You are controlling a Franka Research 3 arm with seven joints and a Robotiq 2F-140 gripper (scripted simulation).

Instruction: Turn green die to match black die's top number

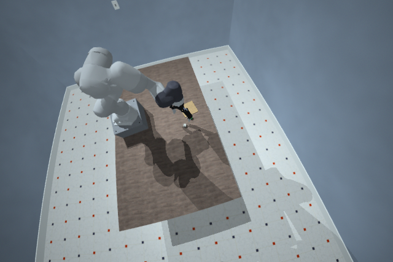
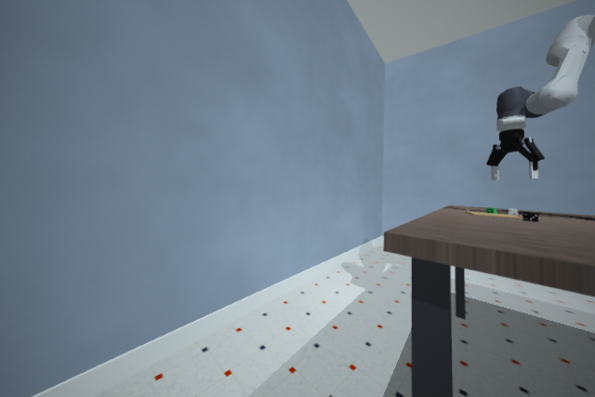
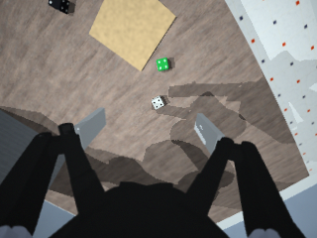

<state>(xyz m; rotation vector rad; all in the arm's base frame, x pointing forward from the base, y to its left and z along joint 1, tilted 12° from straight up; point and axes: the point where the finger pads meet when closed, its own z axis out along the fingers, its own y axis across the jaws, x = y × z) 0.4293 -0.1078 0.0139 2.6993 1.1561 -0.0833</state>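
Now: the white die 2 cm to the right of my hand and 15 cm below it. Round my hand: green die 7 cm ahead, 5 cm to the left, 15 cm below; tan mat 7 cm ahead, 15 cm to the left, 16 cm below; black die 2 cm behind, 28 cm to the left, 15 cm below.
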